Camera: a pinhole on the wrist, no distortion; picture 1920 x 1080 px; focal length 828.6 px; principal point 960.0 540.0 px. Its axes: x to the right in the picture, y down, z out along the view. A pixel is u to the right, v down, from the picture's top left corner.
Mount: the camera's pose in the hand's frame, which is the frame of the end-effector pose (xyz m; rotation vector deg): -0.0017 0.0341 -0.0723 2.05 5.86 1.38
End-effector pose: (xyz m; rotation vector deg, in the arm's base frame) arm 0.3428 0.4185 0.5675 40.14 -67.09 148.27
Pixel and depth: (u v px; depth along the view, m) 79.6 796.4 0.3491
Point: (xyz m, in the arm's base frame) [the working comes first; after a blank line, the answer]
In the camera's frame: -0.3709 0.1080 0.3491

0.6936 0.1013 0.4997
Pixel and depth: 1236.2 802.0 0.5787
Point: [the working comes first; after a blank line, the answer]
In the camera's frame: 0.1929 0.1830 0.5787

0.2176 -0.0830 0.8397
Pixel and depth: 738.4 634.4 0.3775
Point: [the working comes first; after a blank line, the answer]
In the camera's frame: -0.1010 0.0430 0.3775

0.4799 0.1414 0.6746
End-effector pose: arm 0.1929 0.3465 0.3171 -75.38 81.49 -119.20
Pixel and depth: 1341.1 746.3 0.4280
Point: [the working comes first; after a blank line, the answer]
In the camera's frame: 0.1969 0.1066 0.4280

0.3083 -0.0674 0.3578
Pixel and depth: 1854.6 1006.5 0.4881
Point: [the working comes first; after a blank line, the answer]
In the camera's frame: 0.5270 0.2748 0.4881

0.1155 -0.3885 0.3824
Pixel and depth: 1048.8 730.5 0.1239
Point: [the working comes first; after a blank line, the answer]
In the camera's frame: 0.0133 0.0285 0.1239

0.2073 0.2741 0.2839
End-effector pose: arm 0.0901 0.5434 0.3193 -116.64 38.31 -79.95
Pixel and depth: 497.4 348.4 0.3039
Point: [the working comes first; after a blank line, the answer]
In the camera's frame: -0.1697 -0.0703 0.3039

0.2790 0.7170 0.1948
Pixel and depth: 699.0 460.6 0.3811
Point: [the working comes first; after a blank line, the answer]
In the camera's frame: -0.1200 -0.0365 0.3811

0.3636 0.6684 0.1880
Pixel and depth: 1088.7 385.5 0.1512
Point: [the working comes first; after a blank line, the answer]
In the camera's frame: 0.0235 -0.0282 0.1512

0.1726 0.5299 0.3216
